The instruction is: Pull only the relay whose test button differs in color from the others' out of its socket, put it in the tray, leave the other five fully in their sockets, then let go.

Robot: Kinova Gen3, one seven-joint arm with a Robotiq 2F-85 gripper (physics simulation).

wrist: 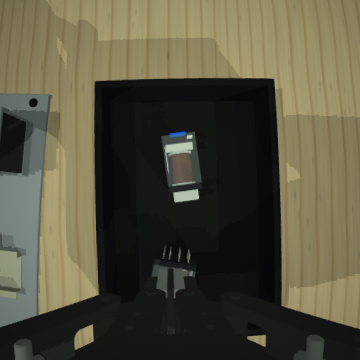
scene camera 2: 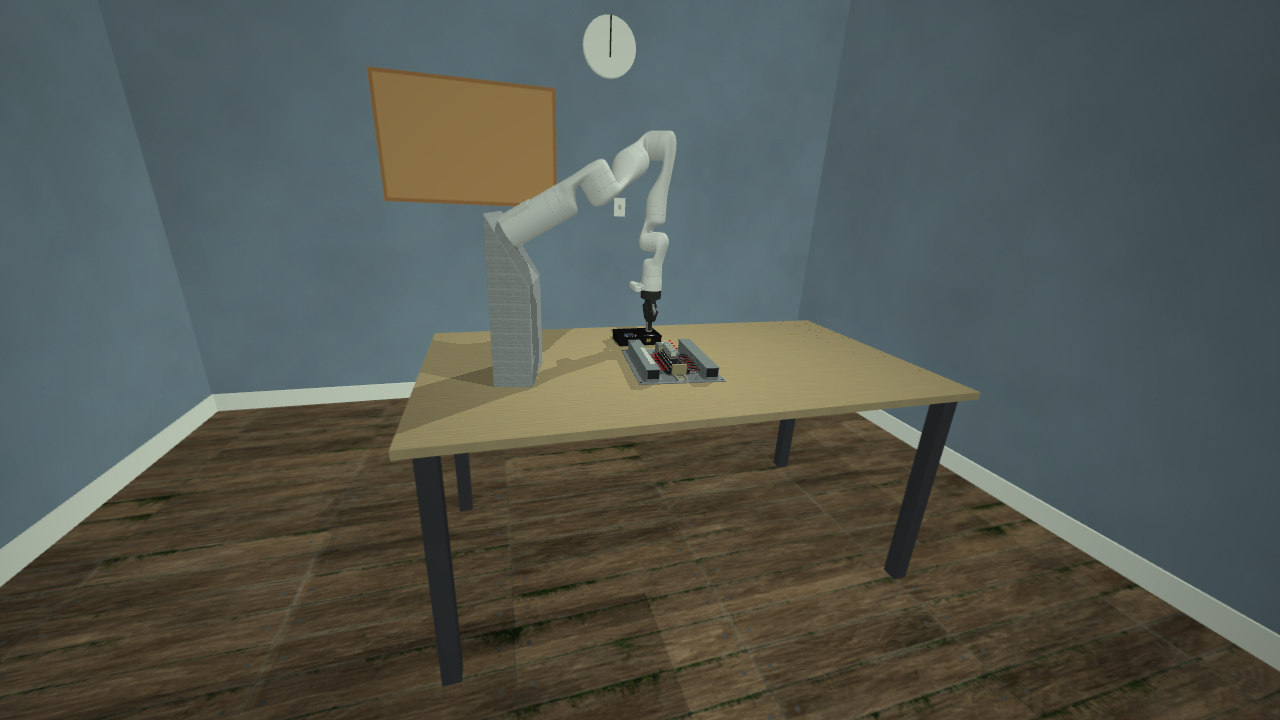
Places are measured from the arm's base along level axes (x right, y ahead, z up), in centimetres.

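Pixels of known places: gripper, fingertip midpoint: [wrist: 170,284] [scene camera 2: 648,331]; arm's base at its link origin: [scene camera 2: 508,232].
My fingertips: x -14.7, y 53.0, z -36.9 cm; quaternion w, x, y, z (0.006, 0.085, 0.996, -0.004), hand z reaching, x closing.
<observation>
For each thing: its top centre in the pictures, then the offset to it from my fingertips. "spot": a spot on its surface instead. Level surfaces: height alone.
- black tray at its top centre: [wrist: 188,209] [scene camera 2: 636,332] dy -4.1, dx -1.8, dz -0.5 cm
- grey panel at a spot on its surface: [wrist: 20,210] spot: dy -5.8, dx +10.3, dz -3.7 cm
- wooden table at its surface level: dz -4.1 cm
The black tray [scene camera 2: 623,339] [wrist: 274,200] holds two relays. One relay [wrist: 182,167] with a blue test button lies on its side near the middle of the tray. The other relay [wrist: 175,264] lies near the tray's lower end in the wrist view, with its pins pointing up the frame; its button is hidden under the fingers. My gripper [scene camera 2: 648,330] [wrist: 170,284] is shut with nothing between its fingers. The fingertips are low in the tray, over or against this second relay; contact cannot be told. Relays on the panel show small in the scene view, and their buttons cannot be made out.
The grey panel [wrist: 20,210] stands beside the tray, with wiring ducts [scene camera 2: 697,358] and red wires between them. A beige block [scene camera 2: 679,368] [wrist: 10,270] is on the panel. The robot's grey pedestal [scene camera 2: 512,313] stands left on the wooden table [scene camera 2: 805,367].
</observation>
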